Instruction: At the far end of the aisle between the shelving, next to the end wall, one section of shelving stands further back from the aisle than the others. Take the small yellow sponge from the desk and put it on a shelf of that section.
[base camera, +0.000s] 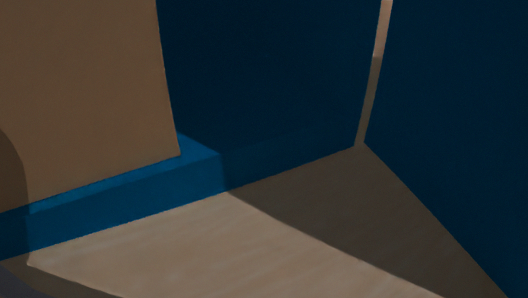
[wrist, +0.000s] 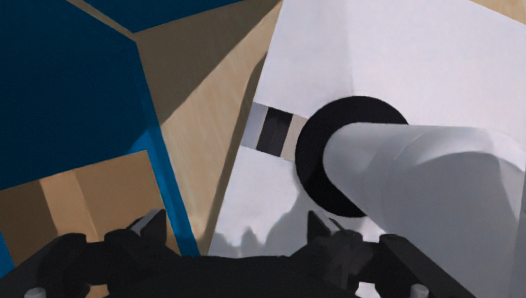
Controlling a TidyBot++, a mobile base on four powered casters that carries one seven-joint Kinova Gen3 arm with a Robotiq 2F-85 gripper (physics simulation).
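Seen in the pictures: gripper, fingertip midpoint: (wrist: 237, 225); arm's base, link origin: (wrist: 357, 158).
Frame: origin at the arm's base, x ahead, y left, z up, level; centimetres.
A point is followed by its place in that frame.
My gripper (wrist: 237, 225) {x 12.8, y 5.4, z 18.1 cm} is open and empty at the bottom of the wrist view, pointing down past the robot's own base. Blue shelving (base camera: 125, 200) {x 32.2, y 21.6, z -35.0 cm} (wrist: 65, 100) {x 63.4, y 8.6, z -32.0 cm} stands at the left in both views, with a low blue bottom shelf edge. Which section this is, I cannot tell. The yellow sponge and the desk do not show in either view.
A brown box (base camera: 85, 90) {x 34.0, y 22.6, z -18.6 cm} (wrist: 115, 190) {x 35.9, y 19.5, z -13.8 cm} stands on the bottom shelf. Another blue panel (base camera: 450, 100) {x 42.7, y -20.9, z -21.8 cm} (wrist: 170, 10) {x 43.2, y -20.6, z -33.6 cm} stands across a narrow gap. The white mobile base (wrist: 310, 50) {x 9.9, y -11.4, z -1.4 cm} and arm (wrist: 440, 195) {x 3.3, y -0.2, z 20.6 cm} stand beside the shelving, over the light wooden floor (base camera: 150, 250) {x 27.8, y 17.5, z -39.6 cm} (wrist: 210, 100) {x 28.4, y -2.0, z -39.6 cm}.
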